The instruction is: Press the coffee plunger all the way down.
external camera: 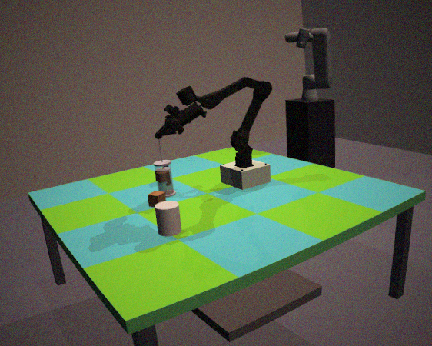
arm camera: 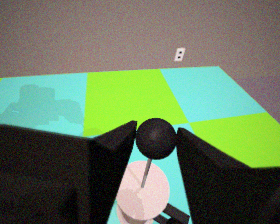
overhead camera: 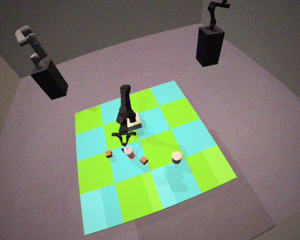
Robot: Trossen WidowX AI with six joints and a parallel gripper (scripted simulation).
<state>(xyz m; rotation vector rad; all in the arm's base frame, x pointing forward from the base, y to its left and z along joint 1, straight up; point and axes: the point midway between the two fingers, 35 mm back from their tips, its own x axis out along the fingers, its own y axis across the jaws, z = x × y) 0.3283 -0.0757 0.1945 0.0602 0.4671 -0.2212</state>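
The coffee press lies 20 mm behind my gripper tip, 10 mm to the right of it and 130 mm below it.
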